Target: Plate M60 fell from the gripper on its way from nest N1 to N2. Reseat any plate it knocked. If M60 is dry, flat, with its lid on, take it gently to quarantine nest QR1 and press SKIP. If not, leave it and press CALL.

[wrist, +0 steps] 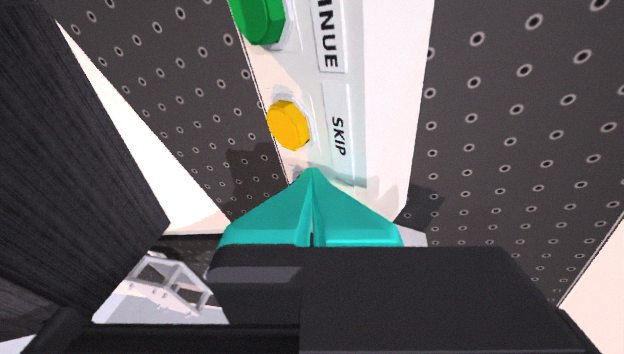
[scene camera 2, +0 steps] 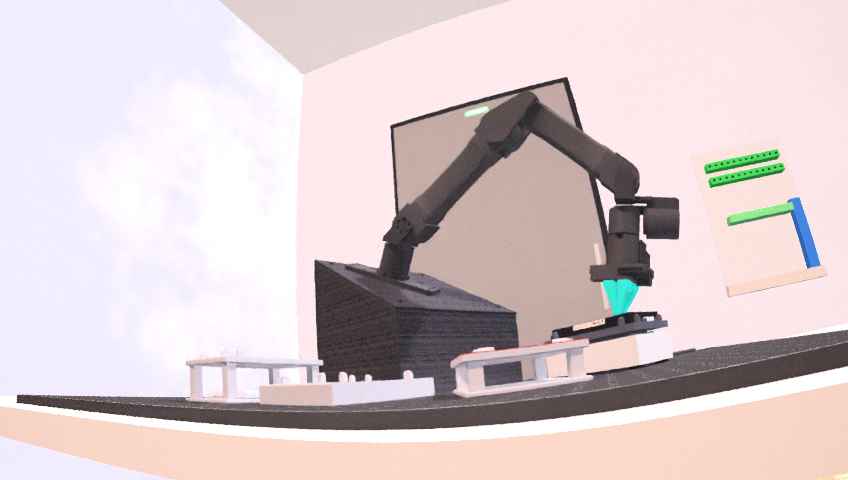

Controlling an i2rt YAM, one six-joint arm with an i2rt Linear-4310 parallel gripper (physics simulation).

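Places are measured from the arm's base along level axes (x ahead, y left, z up), in metres.
Where they show: gripper, fingertip midpoint: (wrist: pixel 311 176); arm's base, origin of the base link: (scene camera 2: pixel 391 280).
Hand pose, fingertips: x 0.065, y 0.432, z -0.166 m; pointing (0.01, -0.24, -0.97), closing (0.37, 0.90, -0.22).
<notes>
Things, the pixels of their top centre, and the offset from my fingertips. "*": a spot on its surface instead.
- white button panel, middle of its top: (wrist: pixel 315 84) dx -0.053, dy +0.027, dz +0.016 m
- yellow button, middle of its top: (wrist: pixel 284 135) dx -0.033, dy +0.000, dz +0.007 m
- green button, middle of its top: (wrist: pixel 247 8) dx -0.082, dy +0.011, dz +0.007 m
- flat dark piece, surface spot: (scene camera 2: pixel 639 324) * dx +0.219, dy +0.012, dz -0.016 m
- pale block, surface spot: (scene camera 2: pixel 653 347) * dx +0.195, dy +0.028, dz -0.046 m
- low white pegged block, middle of its top: (scene camera 2: pixel 347 374) dx +0.331, dy -0.314, dz -0.035 m
My gripper (scene camera 2: pixel 621 312) (wrist: pixel 311 176) is shut and empty, its teal fingertips together. In the wrist view the tips cover most of a blue button (wrist: pixel 292 184) at the near end of the white button panel (wrist: pixel 395 100); whether they touch it is hidden. The yellow button (wrist: pixel 289 125) beside the word SKIP and a green button (wrist: pixel 260 20) are beyond the tips. In the scene view the tips are low, at or behind a flat dark piece (scene camera 2: pixel 639 324) with a pale label, on a pale block (scene camera 2: pixel 653 347). I cannot tell which thing is plate M60.
A white raised stand (scene camera 2: pixel 229 380) and a low white pegged block (scene camera 2: pixel 380 390) are at the left. A white stand with a red-edged top (scene camera 2: pixel 461 380) is in the middle. A pale open-framed stand (wrist: pixel 172 280) shows lower left in the wrist view. The dark arm base (scene camera 2: pixel 357 327) stands behind.
</notes>
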